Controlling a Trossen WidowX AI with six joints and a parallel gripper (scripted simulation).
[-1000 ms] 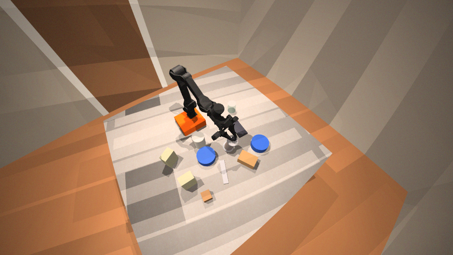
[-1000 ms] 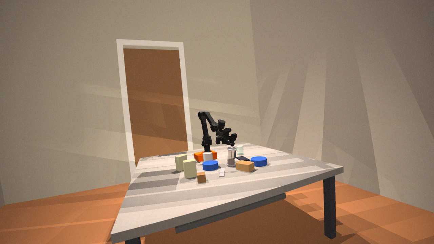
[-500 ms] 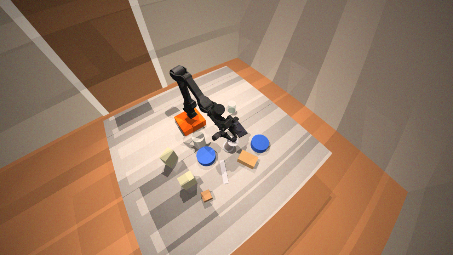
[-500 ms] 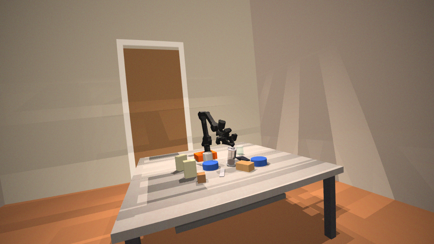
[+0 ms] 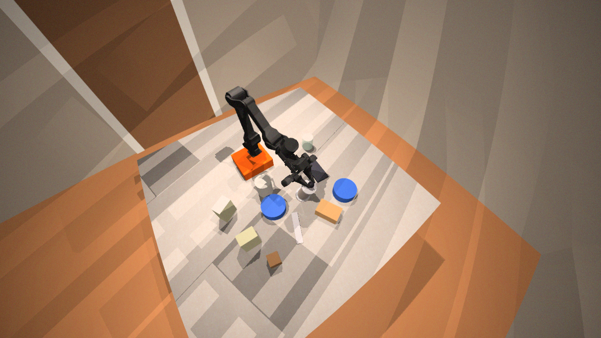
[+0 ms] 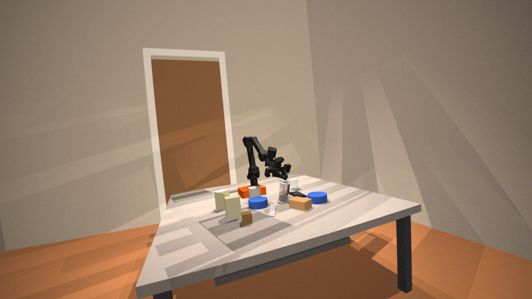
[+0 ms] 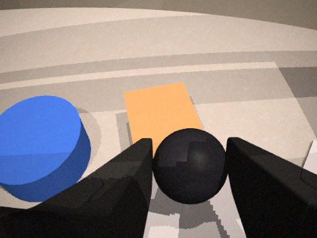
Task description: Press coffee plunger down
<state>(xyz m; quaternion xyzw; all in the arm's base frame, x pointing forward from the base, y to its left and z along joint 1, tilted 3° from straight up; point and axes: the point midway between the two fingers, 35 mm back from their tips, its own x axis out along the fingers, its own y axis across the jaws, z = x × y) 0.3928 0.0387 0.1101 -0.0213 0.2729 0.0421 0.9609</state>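
Now: the coffee press 4 cm behind my gripper tip, 1 cm to the left of it and 8 cm below it. Also, from my gripper tip: white strip: 6 cm ahead, 14 cm to the right, 16 cm below; dark flat slab: 12 cm behind, 16 cm to the left, 16 cm below; orange block: 10 cm ahead, 2 cm to the left, 14 cm below.
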